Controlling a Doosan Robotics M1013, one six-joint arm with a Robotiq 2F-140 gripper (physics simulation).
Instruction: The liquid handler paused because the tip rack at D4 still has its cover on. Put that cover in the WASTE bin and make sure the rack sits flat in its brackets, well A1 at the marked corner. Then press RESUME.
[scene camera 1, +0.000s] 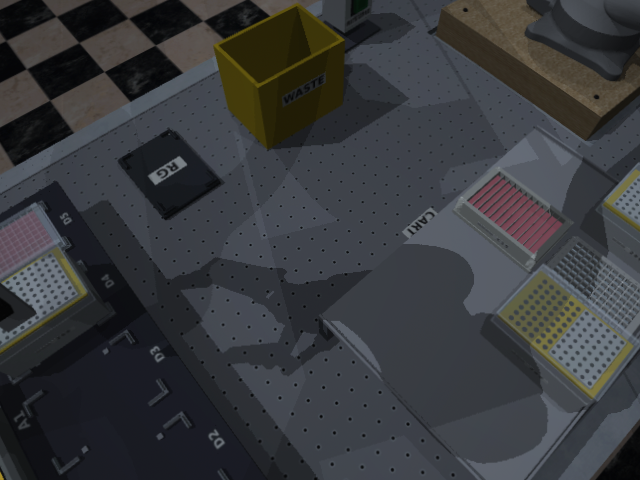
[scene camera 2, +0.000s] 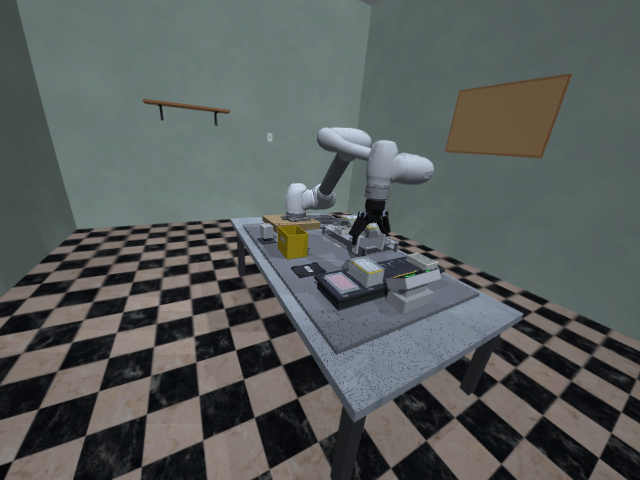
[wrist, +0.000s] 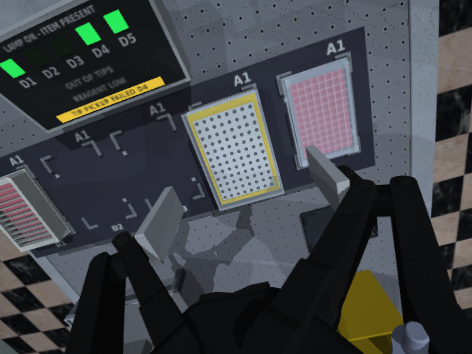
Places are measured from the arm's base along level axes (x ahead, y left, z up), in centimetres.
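Pixels of known places: gripper, between the fingertips: (scene camera 2: 367, 250) (wrist: 240, 181); arm's base, origin of its link: (scene camera 1: 587, 36) (scene camera 2: 295, 218).
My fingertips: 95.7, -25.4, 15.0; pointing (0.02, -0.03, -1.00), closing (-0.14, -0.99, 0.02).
Ahead of a thing's pixels: the offset from my fingertips to its middle, as dx, dy, dz. "pt": to the spot under its first point.
The tip rack at D4 {+0.6, +0.1, -6.9} (scene camera 1: 43, 276) (scene camera 2: 366, 268) (wrist: 232, 150) is white with dark holes and a yellow border. A clear rim shows around its top; the cover is hard to tell apart from it. The A1 mark is beside its upper end in the wrist view; whether it sits fully flat I cannot tell. My gripper (scene camera 2: 369, 244) (wrist: 240, 181) is open and empty, above the deck, its fingers wide to either side of the rack's lower end in the wrist view. The yellow WASTE bin {-48.3, -6.6, -11.9} (scene camera 1: 305, 111) (scene camera 2: 293, 243) (wrist: 369, 305) stands upright. The RESUME button is not identifiable.
The screen {pt +16.5, +8.1, -5.6} (wrist: 95, 55) reads "TIP PICKUP FAILED D4", with D1, D4 and D5 lit. A pink plate {-1.2, -12.1, -12.0} (scene camera 1: 25, 237) (scene camera 2: 341, 282) (wrist: 325, 110) sits at D5. A black RG pad {-25.7, -10.8, -18.0} (scene camera 1: 170, 173) (scene camera 2: 305, 270) lies near the bin. The cart {-42.7, +41.4, -15.4} (scene camera 1: 382, 289) holds racks.
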